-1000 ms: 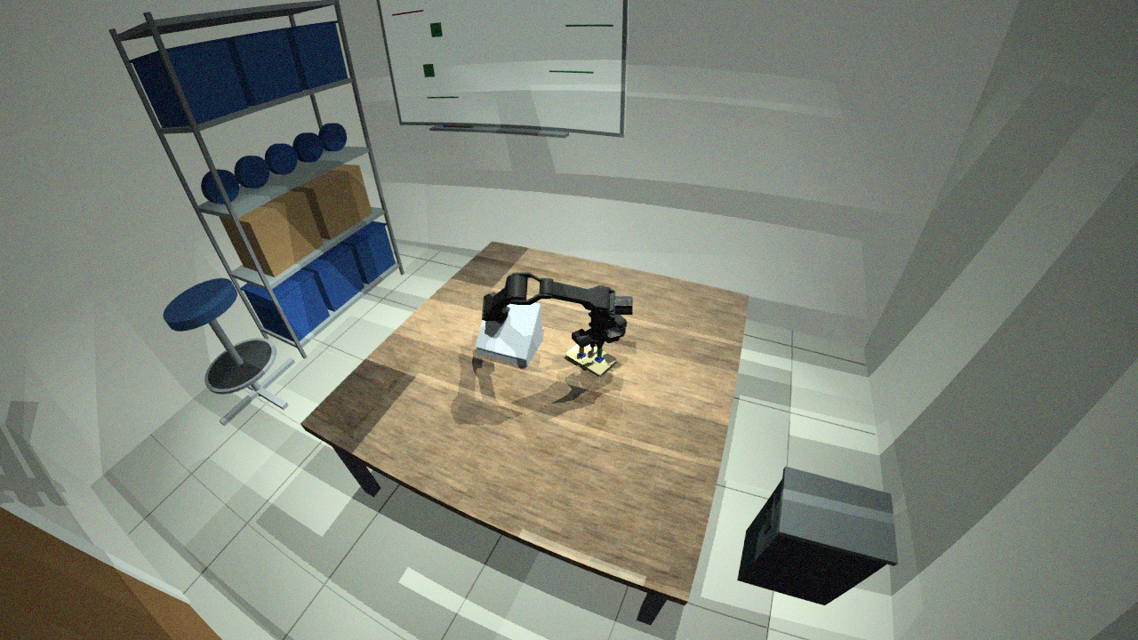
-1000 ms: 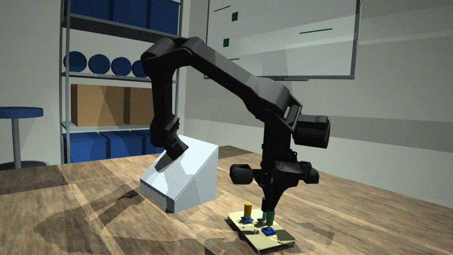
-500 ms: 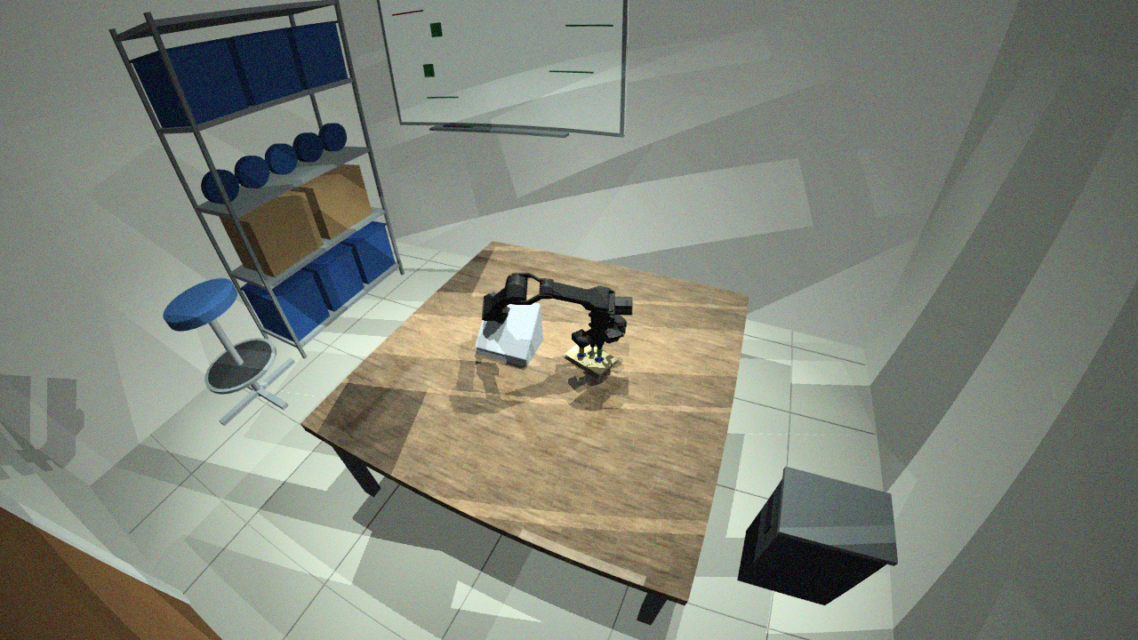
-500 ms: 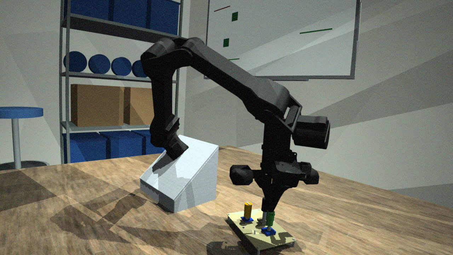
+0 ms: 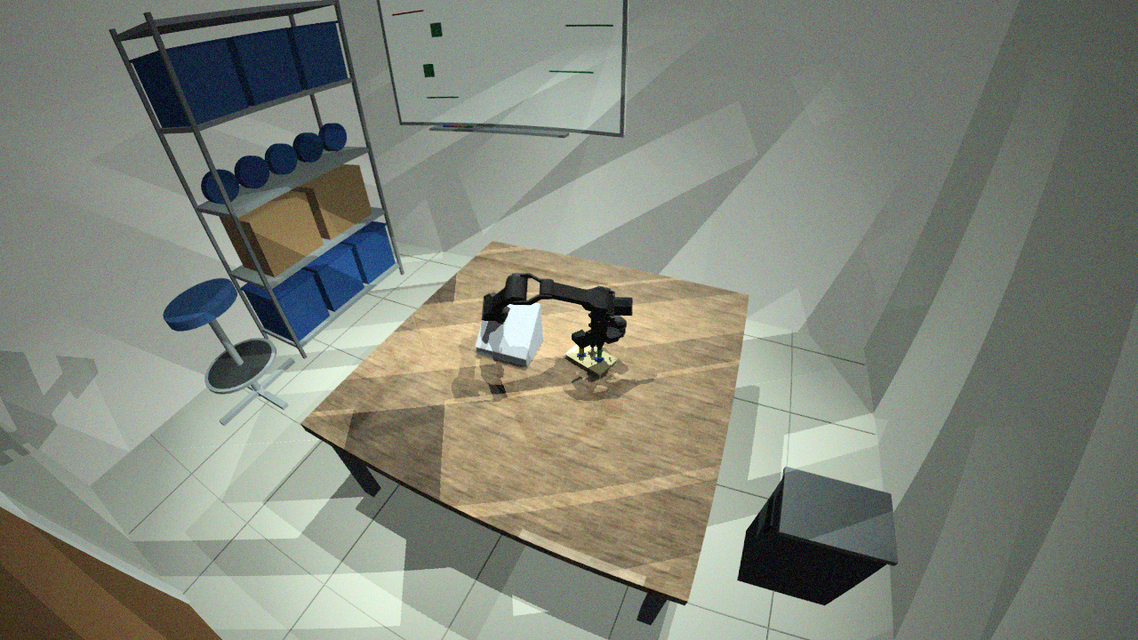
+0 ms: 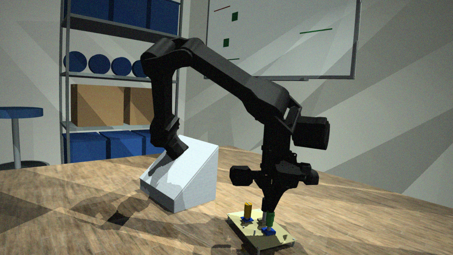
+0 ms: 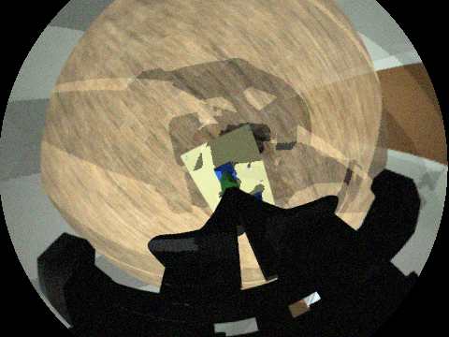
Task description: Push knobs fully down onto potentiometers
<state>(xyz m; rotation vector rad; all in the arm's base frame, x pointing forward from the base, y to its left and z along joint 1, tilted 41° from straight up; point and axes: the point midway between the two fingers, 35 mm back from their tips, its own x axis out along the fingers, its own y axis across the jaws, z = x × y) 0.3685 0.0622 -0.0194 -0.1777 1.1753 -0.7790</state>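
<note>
The green knob is 1 cm below my gripper tip. From my gripper tip the other things lie so: yellow knob 6 cm behind, 1 cm to the right, 2 cm below.
</note>
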